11 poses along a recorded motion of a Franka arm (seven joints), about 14 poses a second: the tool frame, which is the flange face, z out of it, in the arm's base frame.
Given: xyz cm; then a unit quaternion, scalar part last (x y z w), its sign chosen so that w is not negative.
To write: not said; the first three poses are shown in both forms.
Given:
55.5 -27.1 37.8 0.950 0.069 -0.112 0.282
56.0 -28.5 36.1 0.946 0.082 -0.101 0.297
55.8 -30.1 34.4 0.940 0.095 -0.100 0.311
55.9 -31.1 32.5 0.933 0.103 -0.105 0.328
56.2 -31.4 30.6 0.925 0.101 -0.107 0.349
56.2 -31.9 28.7 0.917 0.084 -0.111 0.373
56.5 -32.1 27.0 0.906 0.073 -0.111 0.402
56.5 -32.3 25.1 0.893 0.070 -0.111 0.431
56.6 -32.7 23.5 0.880 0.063 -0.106 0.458
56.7 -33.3 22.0 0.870 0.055 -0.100 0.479
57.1 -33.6 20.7 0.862 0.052 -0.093 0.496
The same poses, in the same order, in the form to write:
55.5 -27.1 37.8 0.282 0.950 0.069 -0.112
56.0 -28.5 36.1 0.297 0.946 0.082 -0.101
55.8 -30.1 34.4 0.311 0.940 0.095 -0.100
55.9 -31.1 32.5 0.328 0.933 0.103 -0.105
56.2 -31.4 30.6 0.349 0.925 0.101 -0.107
56.2 -31.9 28.7 0.373 0.917 0.084 -0.111
56.5 -32.1 27.0 0.402 0.906 0.073 -0.111
56.5 -32.3 25.1 0.431 0.893 0.070 -0.111
56.6 -32.7 23.5 0.458 0.880 0.063 -0.106
56.7 -33.3 22.0 0.479 0.870 0.055 -0.100
57.1 -33.6 20.7 0.496 0.862 0.052 -0.093

